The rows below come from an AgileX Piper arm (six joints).
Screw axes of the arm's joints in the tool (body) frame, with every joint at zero. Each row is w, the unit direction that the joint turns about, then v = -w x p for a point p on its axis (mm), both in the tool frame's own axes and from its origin. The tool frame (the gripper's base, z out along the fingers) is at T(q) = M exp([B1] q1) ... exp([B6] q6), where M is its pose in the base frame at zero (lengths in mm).
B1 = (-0.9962, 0, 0.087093, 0, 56.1, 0)
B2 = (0, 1, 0, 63.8, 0, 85)
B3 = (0, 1, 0, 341.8, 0, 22)
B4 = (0, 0, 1, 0, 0, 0)
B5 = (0, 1, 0, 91, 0, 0)
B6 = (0, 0, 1, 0, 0, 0)
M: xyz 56.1 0 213.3 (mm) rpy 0 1.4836 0 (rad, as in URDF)
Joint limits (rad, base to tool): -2.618..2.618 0..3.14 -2.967..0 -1.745..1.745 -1.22..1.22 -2.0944..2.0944
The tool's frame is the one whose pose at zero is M.
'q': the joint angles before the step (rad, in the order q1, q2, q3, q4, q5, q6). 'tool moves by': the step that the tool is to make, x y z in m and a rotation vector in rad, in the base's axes. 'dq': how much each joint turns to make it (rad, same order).
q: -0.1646, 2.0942, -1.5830, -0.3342, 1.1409, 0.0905
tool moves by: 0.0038, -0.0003, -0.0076, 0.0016, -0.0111, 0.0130
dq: 0.0000, 0.0182, 0.0000, -0.0009, -0.0317, -0.0033
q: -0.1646, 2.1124, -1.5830, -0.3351, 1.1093, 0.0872
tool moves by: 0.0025, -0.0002, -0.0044, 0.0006, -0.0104, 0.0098
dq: -0.0001, 0.0104, 0.0003, -0.0009, -0.0229, -0.0028
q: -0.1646, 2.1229, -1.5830, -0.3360, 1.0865, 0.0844
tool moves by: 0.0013, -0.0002, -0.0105, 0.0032, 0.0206, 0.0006
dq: 0.0001, 0.0249, 0.0001, -0.0010, -0.0040, 0.0012
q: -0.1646, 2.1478, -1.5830, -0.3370, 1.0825, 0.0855
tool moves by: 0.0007, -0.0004, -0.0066, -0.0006, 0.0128, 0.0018
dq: -0.0001, 0.0156, 0.0003, -0.0037, -0.0034, 0.0008
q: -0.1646, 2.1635, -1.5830, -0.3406, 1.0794, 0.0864
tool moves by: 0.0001, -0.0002, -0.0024, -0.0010, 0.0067, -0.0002
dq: 0.0000, 0.0060, -0.0003, -0.0022, 0.0011, 0.0010
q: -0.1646, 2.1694, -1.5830, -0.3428, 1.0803, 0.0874
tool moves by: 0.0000, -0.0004, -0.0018, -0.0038, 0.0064, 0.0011
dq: 0.0000, 0.0047, -0.0002, -0.0052, 0.0016, 0.0010
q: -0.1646, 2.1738, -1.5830, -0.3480, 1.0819, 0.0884
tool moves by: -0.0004, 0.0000, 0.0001, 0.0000, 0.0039, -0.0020
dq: 0.0000, -0.0001, -0.0001, 0.0001, 0.0045, 0.0006
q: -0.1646, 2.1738, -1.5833, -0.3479, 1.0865, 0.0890
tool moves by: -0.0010, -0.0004, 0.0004, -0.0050, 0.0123, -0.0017
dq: 0.0001, 0.0001, -0.0010, -0.0054, 0.0132, 0.0005
